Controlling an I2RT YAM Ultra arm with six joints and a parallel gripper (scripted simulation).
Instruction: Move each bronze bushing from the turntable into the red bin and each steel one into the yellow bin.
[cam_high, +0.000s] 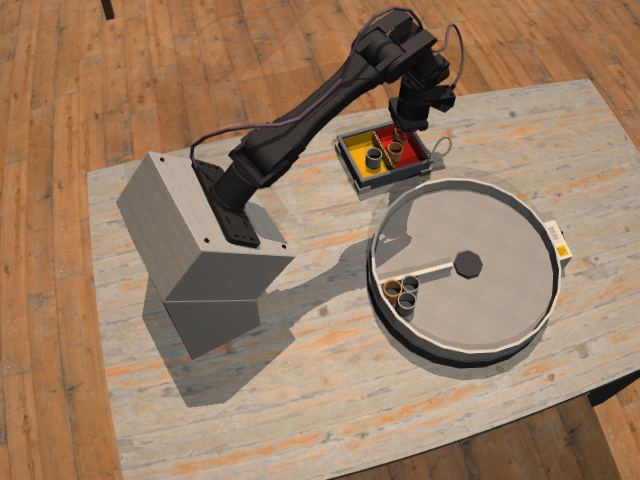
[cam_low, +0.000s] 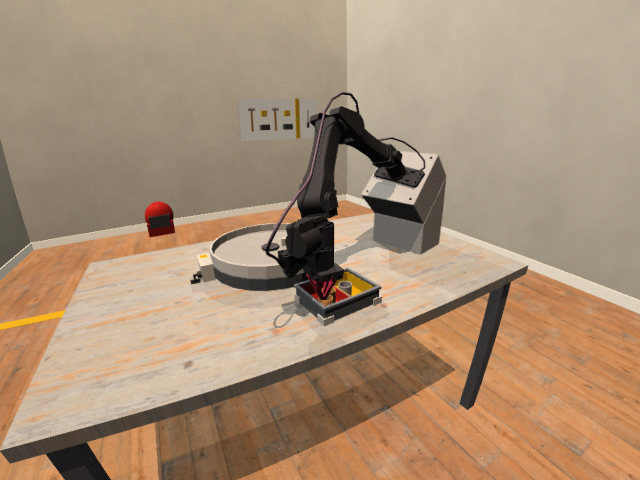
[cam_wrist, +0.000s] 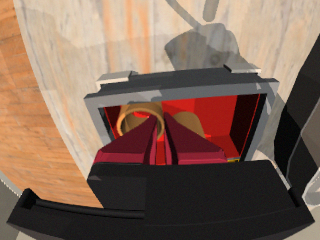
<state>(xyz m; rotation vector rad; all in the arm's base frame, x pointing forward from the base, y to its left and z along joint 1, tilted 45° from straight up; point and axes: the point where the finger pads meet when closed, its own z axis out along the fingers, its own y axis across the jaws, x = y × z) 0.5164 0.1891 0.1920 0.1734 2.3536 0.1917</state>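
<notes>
The red bin is 30 mm below my hand, 20 mm to the right of it and 20 mm behind it. Also, from my hand: turntable (370 mm to the right, 20 mm behind, 10 mm above); then two-part bin tray (60 mm behind, 20 mm to the right, 20 mm below); then yellow bin (100 mm behind, 30 mm below, 20 mm to the right).
</notes>
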